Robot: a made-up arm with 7 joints.
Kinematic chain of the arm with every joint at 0, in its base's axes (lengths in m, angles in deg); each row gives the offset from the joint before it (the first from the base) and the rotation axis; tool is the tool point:
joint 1: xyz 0 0 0.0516 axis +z
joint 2: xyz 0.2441 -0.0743 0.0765 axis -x
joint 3: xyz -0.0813 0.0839 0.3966 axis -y
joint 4: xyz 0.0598 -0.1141 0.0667 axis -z
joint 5: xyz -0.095 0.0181 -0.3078 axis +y
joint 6: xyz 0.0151 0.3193 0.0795 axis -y
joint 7: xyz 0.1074 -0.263 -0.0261 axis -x
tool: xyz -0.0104 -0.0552 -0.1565
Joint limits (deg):
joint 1: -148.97..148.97
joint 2: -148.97..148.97
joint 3: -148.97..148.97
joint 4: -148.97..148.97
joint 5: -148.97..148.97
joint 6: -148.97..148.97
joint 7: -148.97..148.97
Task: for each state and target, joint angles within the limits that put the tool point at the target. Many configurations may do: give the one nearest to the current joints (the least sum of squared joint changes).
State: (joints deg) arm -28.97 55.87 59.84 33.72 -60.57 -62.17 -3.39
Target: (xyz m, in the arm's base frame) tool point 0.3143 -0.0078 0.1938
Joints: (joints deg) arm 0.18 59.20 27.30 33.68 -58.38 -58.77 19.74
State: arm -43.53 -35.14 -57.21 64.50 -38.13 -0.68 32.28
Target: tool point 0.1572 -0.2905 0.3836
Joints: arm 15.30 -37.83 -60.33 63.15 -54.34 30.06 36.21
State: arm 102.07 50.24 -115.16 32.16 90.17 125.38 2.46
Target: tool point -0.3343 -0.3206 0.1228
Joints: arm 94.53 93.57 -122.30 16.70 96.93 119.46 -11.78
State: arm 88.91 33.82 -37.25 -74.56 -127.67 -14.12 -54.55
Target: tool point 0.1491 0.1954 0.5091
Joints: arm 121.07 10.93 -35.41 -103.86 -137.78 16.05 -39.94
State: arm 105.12 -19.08 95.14 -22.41 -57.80 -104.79 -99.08
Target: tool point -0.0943 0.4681 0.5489
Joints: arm 106.33 -20.07 108.15 -12.73 -60.41 -102.01 -99.80
